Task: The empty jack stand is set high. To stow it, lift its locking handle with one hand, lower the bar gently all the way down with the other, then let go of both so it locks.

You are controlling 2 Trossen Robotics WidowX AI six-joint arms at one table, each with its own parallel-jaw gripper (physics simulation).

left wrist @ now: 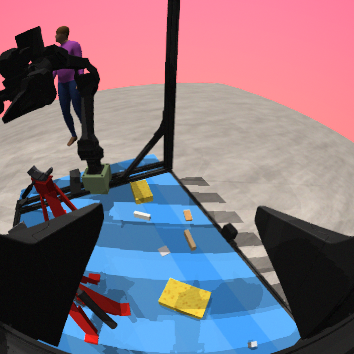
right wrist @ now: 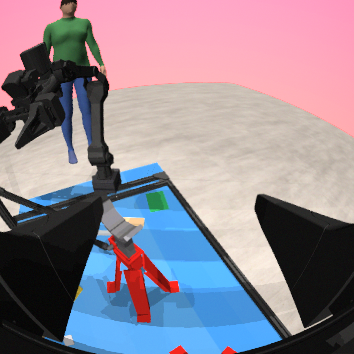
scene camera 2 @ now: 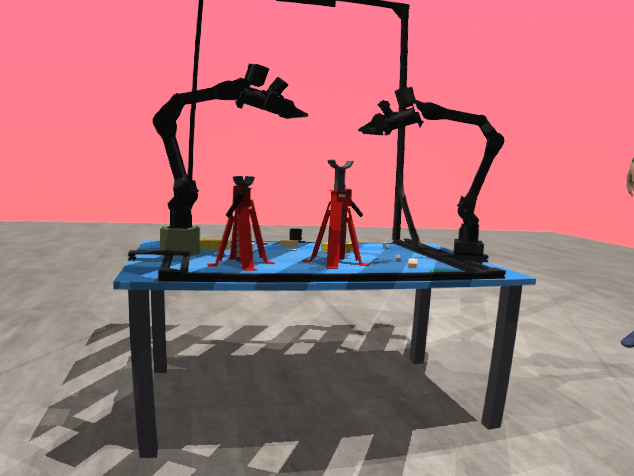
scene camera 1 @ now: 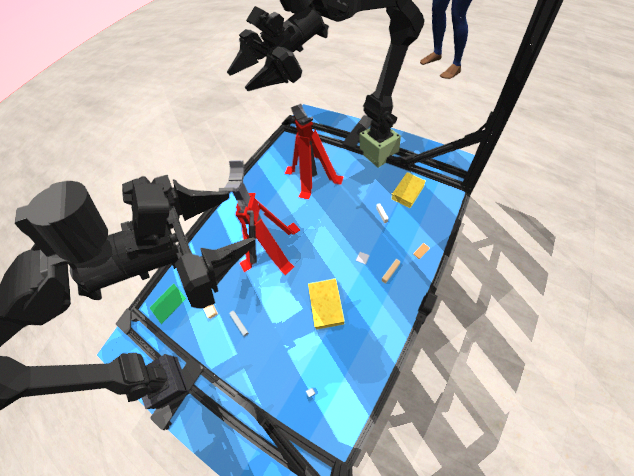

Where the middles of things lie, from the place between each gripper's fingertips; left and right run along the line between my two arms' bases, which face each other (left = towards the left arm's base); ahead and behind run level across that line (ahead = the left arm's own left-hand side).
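Labels:
The green tile (scene camera 1: 172,298) is well below my right hand, a long way to the left of it and slightly ahead of it. My left hand is a long way above the tile, well short of it and far to the right of it.

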